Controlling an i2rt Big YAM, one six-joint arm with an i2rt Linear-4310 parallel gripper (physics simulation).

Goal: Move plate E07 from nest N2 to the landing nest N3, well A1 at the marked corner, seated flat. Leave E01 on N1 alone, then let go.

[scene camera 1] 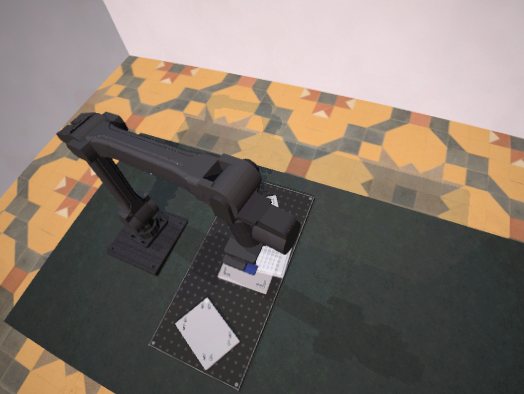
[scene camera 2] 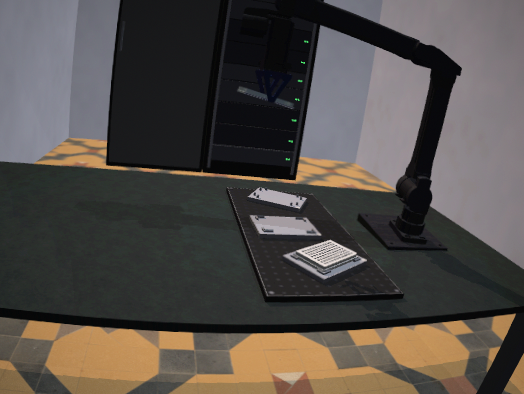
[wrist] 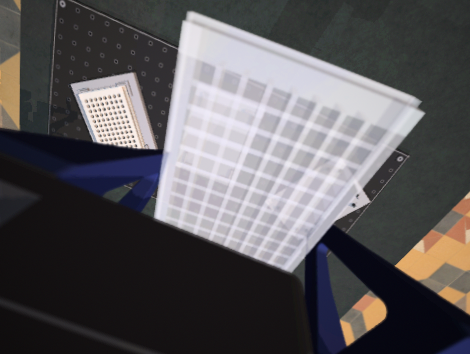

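Clear plate E07 (scene camera 1: 273,262) (scene camera 2: 287,104) (wrist: 270,145) is held high above the base board, tilted in scene camera 2. My gripper (scene camera 2: 273,94) (wrist: 243,195) is shut on it, blue fingers at opposite edges. Middle nest N2 (scene camera 1: 244,281) (scene camera 2: 286,226) bears no plate. Nest N3 (scene camera 1: 207,332) (scene camera 2: 277,198) (wrist: 363,199), with paired pins, stands at the far end, turned relative to N2, without a plate. Cream plate E01 (scene camera 2: 327,253) (wrist: 110,117) sits on nest N1 (scene camera 2: 300,265) (wrist: 140,112); the arm mostly hides them in scene camera 1. The A1 mark is not readable.
The dark perforated board (scene camera 1: 255,310) (scene camera 2: 280,290) (wrist: 100,40) carries the nests on the green table (scene camera 1: 400,280) (scene camera 2: 125,260). The arm's base plate (scene camera 1: 150,265) (scene camera 2: 377,232) stands beside the board. A dark rack cabinet (scene camera 2: 160,90) stands behind the table.
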